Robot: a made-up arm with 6 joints. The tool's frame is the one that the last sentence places. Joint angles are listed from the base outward.
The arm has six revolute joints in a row. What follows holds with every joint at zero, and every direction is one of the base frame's. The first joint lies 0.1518 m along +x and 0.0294 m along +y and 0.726 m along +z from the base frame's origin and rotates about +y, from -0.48 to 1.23 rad. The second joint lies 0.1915 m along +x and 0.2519 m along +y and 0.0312 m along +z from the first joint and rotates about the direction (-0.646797, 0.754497, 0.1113), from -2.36 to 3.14 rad. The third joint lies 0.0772 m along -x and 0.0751 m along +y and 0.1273 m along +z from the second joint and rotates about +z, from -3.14 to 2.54 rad. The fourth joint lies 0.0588 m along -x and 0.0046 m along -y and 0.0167 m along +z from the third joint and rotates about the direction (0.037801, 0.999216, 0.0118), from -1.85 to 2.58 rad. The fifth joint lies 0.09 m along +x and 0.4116 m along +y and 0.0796 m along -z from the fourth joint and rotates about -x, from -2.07 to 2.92 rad. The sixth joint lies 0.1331 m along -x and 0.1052 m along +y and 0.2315 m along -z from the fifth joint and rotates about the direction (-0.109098, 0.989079, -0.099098), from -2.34 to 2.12 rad. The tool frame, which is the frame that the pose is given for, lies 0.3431 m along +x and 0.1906 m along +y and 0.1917 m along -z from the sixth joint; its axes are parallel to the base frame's.
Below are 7 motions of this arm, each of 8 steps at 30 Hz.
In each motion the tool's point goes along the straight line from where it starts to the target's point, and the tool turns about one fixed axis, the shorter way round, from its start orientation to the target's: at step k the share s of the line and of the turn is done. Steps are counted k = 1, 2, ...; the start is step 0. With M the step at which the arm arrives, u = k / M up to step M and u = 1 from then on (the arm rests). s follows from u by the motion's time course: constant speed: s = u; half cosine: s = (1 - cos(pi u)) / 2; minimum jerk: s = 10 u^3 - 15 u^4 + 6 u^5.
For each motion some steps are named. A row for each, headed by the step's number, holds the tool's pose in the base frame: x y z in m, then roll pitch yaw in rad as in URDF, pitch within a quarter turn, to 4 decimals.
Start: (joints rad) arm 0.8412 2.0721 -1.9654 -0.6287 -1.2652 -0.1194
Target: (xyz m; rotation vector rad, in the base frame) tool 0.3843 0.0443 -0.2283 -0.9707 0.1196 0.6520
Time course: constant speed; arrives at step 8
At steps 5, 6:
5: 0.3701 0.0257 -0.2211 -0.9163 0.4025 0.5123
6: 0.3748 0.0319 -0.2235 -0.9117 0.3967 0.5148

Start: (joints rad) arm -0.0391 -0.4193 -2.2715 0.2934 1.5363 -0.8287
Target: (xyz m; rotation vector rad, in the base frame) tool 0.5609 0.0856 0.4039 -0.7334 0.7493 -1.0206
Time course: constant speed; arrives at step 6
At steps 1, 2, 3, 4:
1: 0.5512 0.1348 0.4286 -0.8212 0.3682 -1.3192
2: 0.5531 0.1250 0.4237 -0.8534 0.3331 -1.3025
3: 0.5551 0.1151 0.4187 -0.8859 0.2985 -1.2847
4: 0.5570 0.1053 0.4138 -0.9187 0.2645 -1.2660

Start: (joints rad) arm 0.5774 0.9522 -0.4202 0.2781 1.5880 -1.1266
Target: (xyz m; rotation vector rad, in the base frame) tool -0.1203 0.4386 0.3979 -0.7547 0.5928 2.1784
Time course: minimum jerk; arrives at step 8
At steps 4, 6, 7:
4: -0.1110 0.4350 0.3718 0.2936 0.9203 2.2998
6: -0.1184 0.4379 0.3925 0.2506 0.7745 2.3871
7: -0.1200 0.4385 0.3971 0.2395 0.7427 2.4059

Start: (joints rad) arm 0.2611 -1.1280 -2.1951 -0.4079 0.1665 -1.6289
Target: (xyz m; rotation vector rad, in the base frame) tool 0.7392 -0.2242 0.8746 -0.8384 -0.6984 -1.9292
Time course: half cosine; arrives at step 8
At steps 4, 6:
4: 0.7054 -0.2570 0.8239 0.0590 -0.9868 -2.1341
6: 0.7293 -0.2338 0.8597 0.1765 -0.9213 -2.1892

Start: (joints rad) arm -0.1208 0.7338 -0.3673 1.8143 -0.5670 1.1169
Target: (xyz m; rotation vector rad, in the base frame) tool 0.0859 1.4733 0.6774 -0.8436 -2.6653 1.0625
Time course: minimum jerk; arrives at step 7
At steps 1, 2, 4, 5, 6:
1: 0.1317 1.4800 0.6605 -2.4049 0.1770 2.5506
2: 0.1260 1.4792 0.6626 -2.4046 0.1631 2.5510
4: 0.1032 1.4758 0.6711 -2.4035 0.1074 2.5526
5: 0.0927 1.4743 0.6749 -2.4030 0.0819 2.5534
6: 0.0870 1.4735 0.6770 -2.4028 0.0680 2.5538

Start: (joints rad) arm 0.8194 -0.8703 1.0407 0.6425 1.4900 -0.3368
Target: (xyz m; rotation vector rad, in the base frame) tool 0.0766 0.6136 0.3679 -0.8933 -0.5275 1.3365
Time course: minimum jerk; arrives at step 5
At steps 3, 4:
3: 0.0854 0.6158 0.3664 -0.9406 0.1595 1.3348
4: 0.0782 0.6140 0.3676 -0.9440 0.1588 1.3680

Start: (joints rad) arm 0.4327 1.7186 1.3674 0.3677 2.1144 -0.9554
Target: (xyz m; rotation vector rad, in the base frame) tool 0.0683 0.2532 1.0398 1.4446 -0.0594 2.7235
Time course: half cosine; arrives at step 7
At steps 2, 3, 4, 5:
2: 0.0418 0.2894 0.9762 0.1038 -0.7797 3.0491
3: 0.0483 0.2805 0.9919 0.0784 -0.8282 3.0535
4: 0.0556 0.2705 1.0094 0.0481 -0.8821 3.0609
5: 0.0622 0.2616 1.0251 0.0184 -0.9304 3.0704

